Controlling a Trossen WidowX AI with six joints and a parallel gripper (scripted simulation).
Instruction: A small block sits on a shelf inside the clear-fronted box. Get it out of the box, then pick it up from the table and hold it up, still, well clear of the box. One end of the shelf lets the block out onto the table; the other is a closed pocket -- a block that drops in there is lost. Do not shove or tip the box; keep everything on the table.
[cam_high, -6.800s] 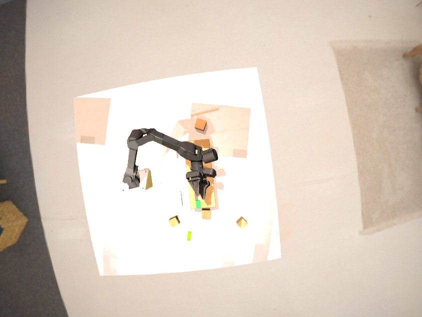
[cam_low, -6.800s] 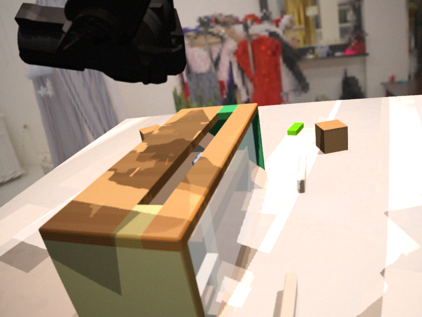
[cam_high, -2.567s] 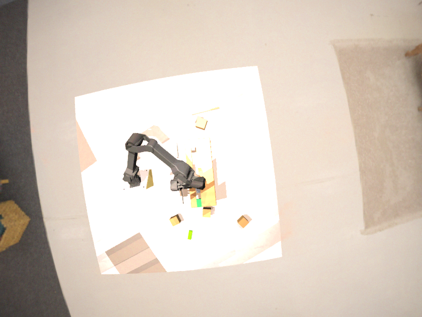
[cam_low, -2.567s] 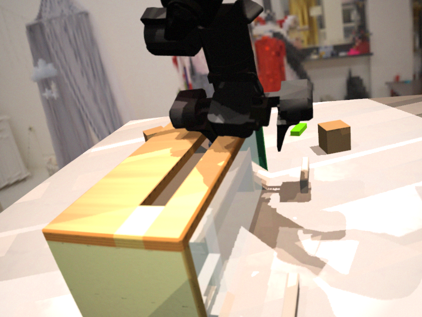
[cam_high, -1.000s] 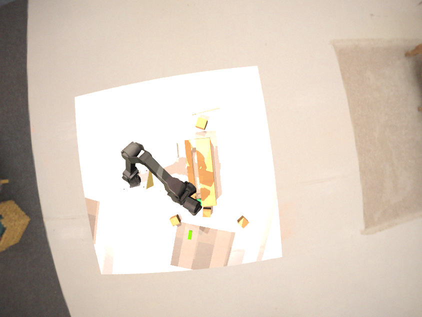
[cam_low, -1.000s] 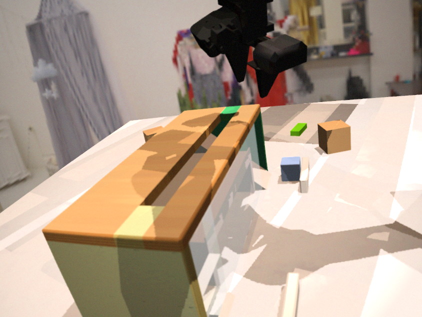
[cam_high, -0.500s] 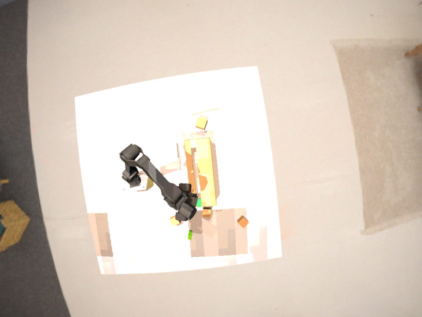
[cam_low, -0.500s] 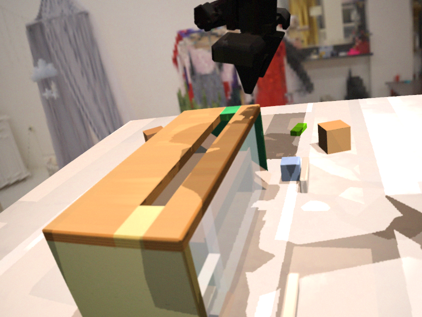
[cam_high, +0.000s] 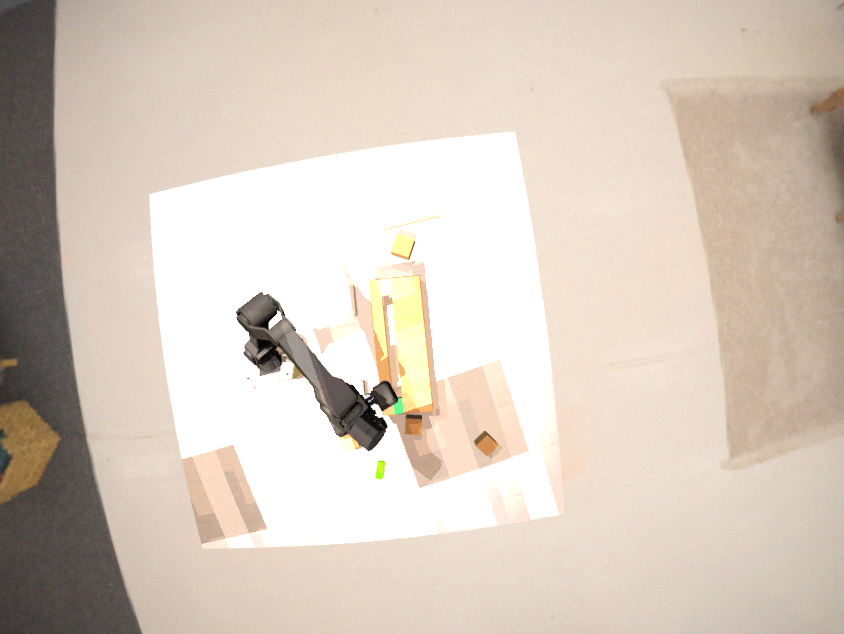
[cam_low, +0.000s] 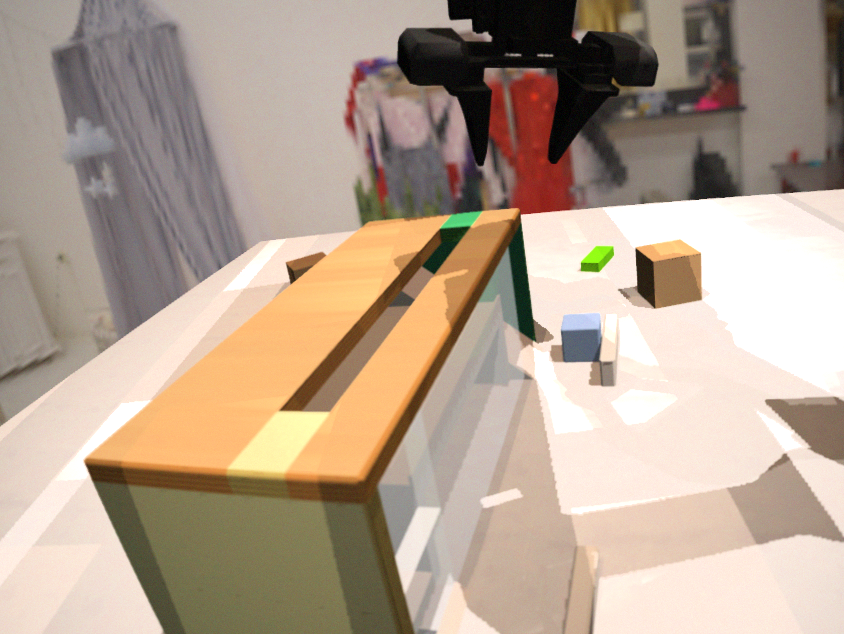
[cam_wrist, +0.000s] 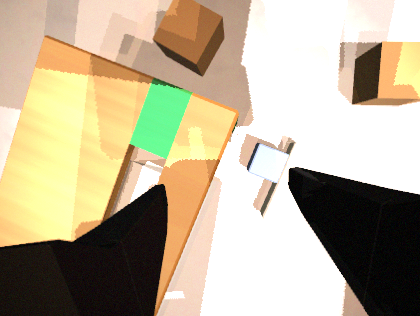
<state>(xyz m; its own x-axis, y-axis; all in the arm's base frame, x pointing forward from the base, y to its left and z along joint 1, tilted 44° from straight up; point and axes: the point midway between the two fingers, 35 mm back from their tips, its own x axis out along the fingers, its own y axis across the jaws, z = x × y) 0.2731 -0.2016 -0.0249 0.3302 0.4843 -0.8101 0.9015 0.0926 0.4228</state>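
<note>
My gripper tip is 16 cm above the small block, 4 cm past it and 1 cm to the left of it. Also, from my gripper tip: box: 14 cm to the left, 11 cm below, 6 cm ahead.
</note>
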